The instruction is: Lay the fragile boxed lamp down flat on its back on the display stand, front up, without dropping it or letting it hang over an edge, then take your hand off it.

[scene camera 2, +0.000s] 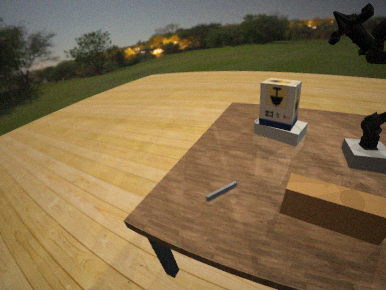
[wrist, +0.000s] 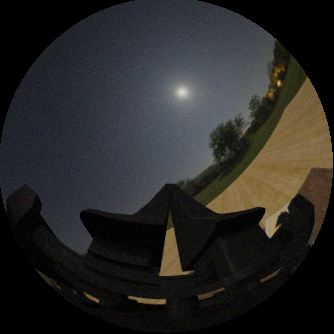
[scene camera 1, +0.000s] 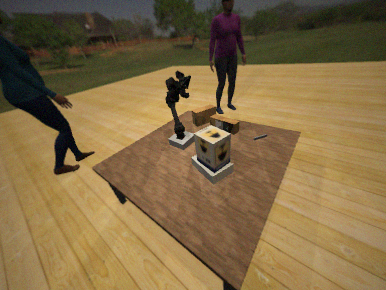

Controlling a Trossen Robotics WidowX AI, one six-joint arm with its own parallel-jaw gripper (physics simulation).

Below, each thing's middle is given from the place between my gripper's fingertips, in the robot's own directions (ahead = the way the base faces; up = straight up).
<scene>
I see the stand (scene camera 2: 293, 137) 570 mm below my hand, 160 mm ahead of it and 120 mm to the right of it.
</scene>
